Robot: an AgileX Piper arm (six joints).
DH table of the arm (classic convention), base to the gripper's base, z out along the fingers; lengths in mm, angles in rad. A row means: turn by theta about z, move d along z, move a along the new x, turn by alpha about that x. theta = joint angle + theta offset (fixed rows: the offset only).
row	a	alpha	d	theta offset
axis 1	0.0	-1.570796	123.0	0.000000
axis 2	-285.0	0.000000	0.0	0.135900
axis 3	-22.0	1.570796	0.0	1.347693
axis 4	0.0	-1.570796	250.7	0.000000
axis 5	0.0	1.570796	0.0	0.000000
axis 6	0.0	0.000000	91.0	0.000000
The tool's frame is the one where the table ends.
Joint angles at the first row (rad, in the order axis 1, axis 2, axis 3, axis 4, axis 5, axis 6):
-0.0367 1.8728 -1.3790 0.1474 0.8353 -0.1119
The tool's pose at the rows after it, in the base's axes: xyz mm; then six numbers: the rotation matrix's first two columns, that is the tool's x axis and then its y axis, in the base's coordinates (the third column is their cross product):
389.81 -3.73 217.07 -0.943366 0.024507 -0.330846 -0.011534 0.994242 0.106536
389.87 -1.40 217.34 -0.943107 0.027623 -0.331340 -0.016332 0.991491 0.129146
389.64 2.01 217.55 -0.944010 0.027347 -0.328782 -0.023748 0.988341 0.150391
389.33 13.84 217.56 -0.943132 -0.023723 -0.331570 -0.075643 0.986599 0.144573
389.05 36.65 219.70 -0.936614 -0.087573 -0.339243 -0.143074 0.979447 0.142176
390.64 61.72 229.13 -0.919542 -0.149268 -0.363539 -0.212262 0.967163 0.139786
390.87 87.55 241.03 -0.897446 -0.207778 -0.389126 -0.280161 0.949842 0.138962
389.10 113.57 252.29 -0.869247 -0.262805 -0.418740 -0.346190 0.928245 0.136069
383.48 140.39 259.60 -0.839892 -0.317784 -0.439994 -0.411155 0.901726 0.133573
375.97 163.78 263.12 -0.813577 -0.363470 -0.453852 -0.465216 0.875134 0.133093
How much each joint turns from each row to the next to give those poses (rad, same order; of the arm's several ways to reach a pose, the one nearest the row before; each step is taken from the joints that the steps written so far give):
-0.0001 0.0000 -0.0009 0.0103 0.0000 -0.0046
0.0007 0.0000 0.0000 0.0307 0.0019 -0.0169
0.0038 0.0000 0.0000 0.0281 0.0052 -0.0152
0.0299 -0.0001 0.0000 0.0024 0.0009 -0.0246
0.0582 0.0001 -0.0081 0.0016 0.0016 -0.0102
0.0629 0.0000 -0.0357 0.0000 0.0104 -0.0025
0.0634 0.0000 -0.0450 0.0007 0.0179 0.0000
0.0639 0.0000 -0.0410 0.0000 0.0088 0.0000
0.0671 -0.0001 -0.0259 0.0000 0.0024 0.0001
0.0599 0.0001 -0.0116 0.0016 -0.0039 -0.0001

